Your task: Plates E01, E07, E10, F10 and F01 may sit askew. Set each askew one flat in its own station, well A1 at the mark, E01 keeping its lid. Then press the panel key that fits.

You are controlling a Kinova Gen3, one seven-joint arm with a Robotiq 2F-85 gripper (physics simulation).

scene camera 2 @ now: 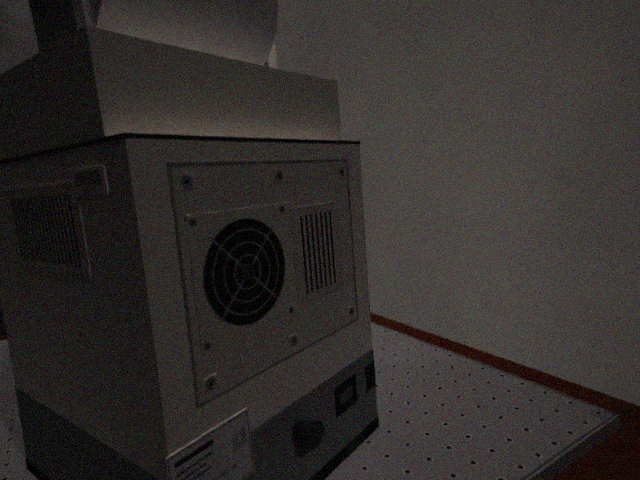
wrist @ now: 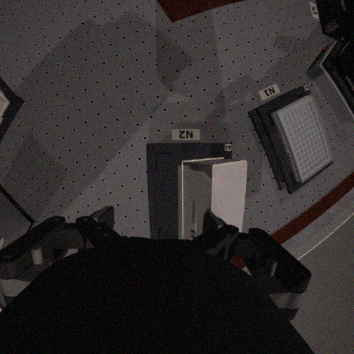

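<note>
In the wrist view, a pale plate (wrist: 229, 192) with a smooth white top is tilted in the dark station N2 (wrist: 162, 187), its tall grey side facing left. It sits toward the station's right side, and its near end is hidden behind my gripper. My gripper (wrist: 158, 219) is open and empty, its right fingertip overlapping the plate in view and its left fingertip beyond the station's left edge. A clear well plate (wrist: 303, 137) sits shifted to the right on the dark station N1 (wrist: 266, 142) and looks slightly tilted. Plate names are not readable. No panel key can be made out.
In scene camera 2, a large cabinet (scene camera 2: 320, 180) with a round fan grille hides much of the perforated deck (scene camera 2: 465, 403). A wall stands behind. In the wrist view, another dark station (wrist: 16, 102) is at the left edge, and dark equipment (wrist: 337, 17) is at the upper right.
</note>
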